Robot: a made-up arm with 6 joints.
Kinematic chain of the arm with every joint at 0, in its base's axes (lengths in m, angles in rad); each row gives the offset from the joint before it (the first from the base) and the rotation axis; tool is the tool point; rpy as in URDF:
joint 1: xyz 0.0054 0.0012 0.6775 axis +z
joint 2: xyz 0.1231 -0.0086 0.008 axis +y
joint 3: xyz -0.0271 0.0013 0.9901 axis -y
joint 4: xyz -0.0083 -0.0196 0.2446 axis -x
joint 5: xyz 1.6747 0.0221 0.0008 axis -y
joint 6: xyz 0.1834 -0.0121 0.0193 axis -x
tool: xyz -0.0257 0.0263 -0.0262 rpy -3.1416 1.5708 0
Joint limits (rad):
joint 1: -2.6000..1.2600
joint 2: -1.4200..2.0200
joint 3: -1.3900..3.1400
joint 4: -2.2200..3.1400
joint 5: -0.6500..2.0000
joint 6: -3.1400..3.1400
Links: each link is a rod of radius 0.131 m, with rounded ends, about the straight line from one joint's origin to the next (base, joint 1, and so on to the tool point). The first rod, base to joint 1, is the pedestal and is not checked.
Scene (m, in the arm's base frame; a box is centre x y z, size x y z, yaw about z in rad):
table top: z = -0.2
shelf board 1: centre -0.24 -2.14 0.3 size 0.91 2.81 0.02 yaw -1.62
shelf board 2: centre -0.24 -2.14 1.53 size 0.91 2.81 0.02 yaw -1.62
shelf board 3: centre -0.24 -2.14 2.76 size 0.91 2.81 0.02 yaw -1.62
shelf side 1: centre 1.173 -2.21 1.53 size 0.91 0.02 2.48 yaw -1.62
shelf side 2: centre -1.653 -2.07 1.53 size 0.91 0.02 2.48 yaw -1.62
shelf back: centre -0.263 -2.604 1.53 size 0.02 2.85 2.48 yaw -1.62
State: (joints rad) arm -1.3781 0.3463 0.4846 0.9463 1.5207 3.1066
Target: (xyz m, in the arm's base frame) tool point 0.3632 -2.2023 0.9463
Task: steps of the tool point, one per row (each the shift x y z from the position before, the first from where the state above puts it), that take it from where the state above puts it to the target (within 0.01 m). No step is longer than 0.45 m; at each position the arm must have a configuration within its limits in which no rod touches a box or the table.
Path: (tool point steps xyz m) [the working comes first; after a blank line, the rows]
Joints at the target: -1.4527 0.6113 0.0530 0.9787 1.5575 3.1170
Straight joint move there: touches shelf board 2.

1: 0.0297 0.2262 0.0422
2: 0.0102 0.2291 0.0000
3: -0.0065 0.2226 -0.0422
4: -0.0020 -0.0975 -0.4213
5: -0.0367 0.0113 -0.4277
6: -0.0635 0.1195 -0.4045
7: 0.0137 -0.2459 0.0694
8: -0.0023 -0.2511 0.0225
9: -0.0202 -0.2451 -0.0240
10: -0.0390 -0.2282 -0.0678

